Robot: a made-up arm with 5 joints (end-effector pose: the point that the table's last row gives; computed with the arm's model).
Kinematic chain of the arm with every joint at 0, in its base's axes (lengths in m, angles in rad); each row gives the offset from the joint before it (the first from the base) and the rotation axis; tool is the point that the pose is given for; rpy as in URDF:
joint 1: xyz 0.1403 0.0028 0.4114 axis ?
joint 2: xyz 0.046 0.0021 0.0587 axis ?
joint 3: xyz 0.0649 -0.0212 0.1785 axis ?
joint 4: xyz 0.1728 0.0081 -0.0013 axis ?
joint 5: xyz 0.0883 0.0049 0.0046 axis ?
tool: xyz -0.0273 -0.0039 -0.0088 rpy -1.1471 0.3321 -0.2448
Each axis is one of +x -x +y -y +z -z.
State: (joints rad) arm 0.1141 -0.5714 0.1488 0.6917 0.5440
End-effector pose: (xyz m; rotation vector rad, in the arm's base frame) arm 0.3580 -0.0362 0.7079 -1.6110 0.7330 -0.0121
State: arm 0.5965 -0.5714 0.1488 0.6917 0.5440
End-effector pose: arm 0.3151 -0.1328 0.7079 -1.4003 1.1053 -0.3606
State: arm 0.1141 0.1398 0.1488 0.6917 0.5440
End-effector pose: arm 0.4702 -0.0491 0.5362 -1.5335 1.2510 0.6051
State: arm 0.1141 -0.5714 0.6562 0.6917 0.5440
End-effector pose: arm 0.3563 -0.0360 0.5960 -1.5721 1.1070 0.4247
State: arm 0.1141 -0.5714 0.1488 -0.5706 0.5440
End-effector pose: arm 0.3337 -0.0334 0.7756 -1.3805 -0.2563 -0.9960
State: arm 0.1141 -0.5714 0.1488 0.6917 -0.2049
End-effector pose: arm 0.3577 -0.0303 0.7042 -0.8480 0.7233 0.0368
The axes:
joint 1: -z
joint 2: +y
joint 3: +y
joint 4: +y
joint 5: -x

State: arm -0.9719 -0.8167 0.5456 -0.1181 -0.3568
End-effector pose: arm 0.2504 0.1522 0.7031 -0.6858 -0.3097 0.8341
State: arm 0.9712 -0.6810 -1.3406 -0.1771 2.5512
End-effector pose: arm 0.0564 0.1118 0.8468 0.2675 -0.8086 1.9174
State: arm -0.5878 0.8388 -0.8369 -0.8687 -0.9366
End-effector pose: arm 0.5049 0.2442 0.5836 -0.0718 -0.5391 0.6517
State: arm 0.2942 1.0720 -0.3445 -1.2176 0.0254
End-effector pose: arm 0.5371 -0.1281 0.4077 -1.0654 0.1501 -0.5636
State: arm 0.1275 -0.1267 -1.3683 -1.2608 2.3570
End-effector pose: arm 0.1793 -0.0118 0.8379 -0.0435 -0.5121 3.0432
